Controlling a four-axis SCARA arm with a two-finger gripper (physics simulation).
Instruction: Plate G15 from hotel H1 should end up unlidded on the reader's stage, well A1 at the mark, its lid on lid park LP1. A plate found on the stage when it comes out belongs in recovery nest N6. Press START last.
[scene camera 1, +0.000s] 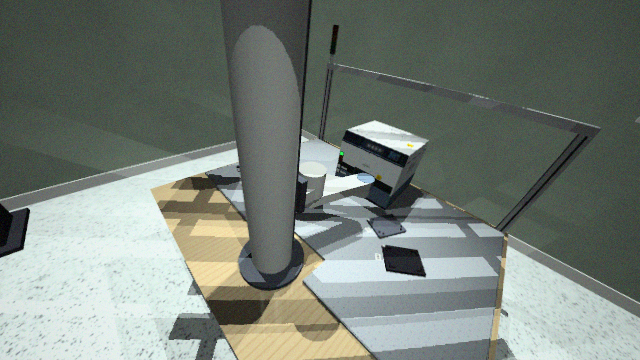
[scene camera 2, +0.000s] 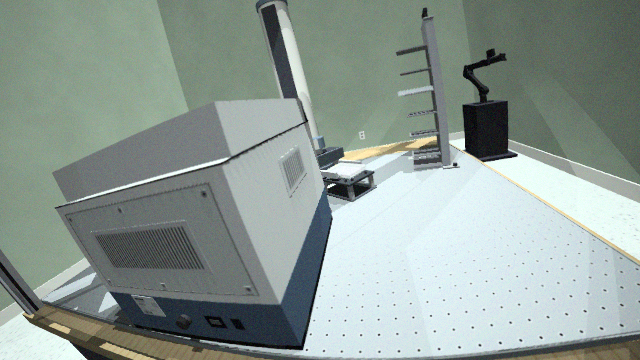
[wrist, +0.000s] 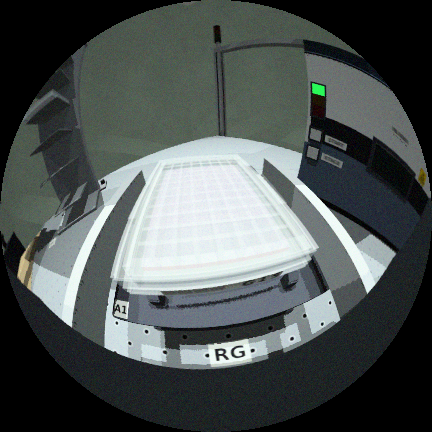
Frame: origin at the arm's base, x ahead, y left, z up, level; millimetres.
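Seen in the pictures: gripper, fingertip midpoint: (scene camera 2: 349, 169) (wrist: 202, 170); arm's base, link origin: (scene camera 1: 272, 258).
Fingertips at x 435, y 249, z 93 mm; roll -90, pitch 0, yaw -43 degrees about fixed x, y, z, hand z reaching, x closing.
Observation:
Offsets run from my fingertips to a thing's top centre. "spot": to the spot under its first point.
My gripper (wrist: 202, 170) is shut on a clear lidded plate {18 mm back, 19 mm right, 6 mm up} (wrist: 210, 220) (scene camera 2: 344, 170), its long fingers along both sides. The plate is level, at or just above the dark stand (wrist: 225, 311) (scene camera 2: 351, 193) marked RG; the wrist view does not settle contact. Part of a printed code shows under its front edge, too covered to read surely. An A1 tag {spot: 105 mm back, 39 mm right, 20 mm down} (wrist: 120, 309) is at the stand's near left corner. The reader {366 mm ahead, 229 mm right, 253 mm up} (scene camera 1: 377, 155) (scene camera 2: 255, 220) (wrist: 360, 100) shows a green light {spot: 175 mm ahead, 70 mm right, 119 mm up} (wrist: 318, 89). The START button {175 mm ahead, 69 mm right, 46 mm up} (wrist: 315, 134) is above the STAGE button {175 mm ahead, 69 mm right, 14 mm up} (wrist: 312, 152). The stage does not show.
A shelf tower (scene camera 2: 437, 95) (wrist: 87, 145) stands beyond the stand; its label is unreadable. Two dark flat nests {spot: 71 mm ahead, 484 mm right, 70 mm down} (scene camera 1: 386, 226) {spot: 47 mm back, 631 mm right, 68 mm down} (scene camera 1: 404, 260) lie in front of the reader. A frame (scene camera 1: 465, 96) rises behind it. A black arm (scene camera 2: 482, 80) stands on a pedestal (scene camera 2: 485, 130) off the table.

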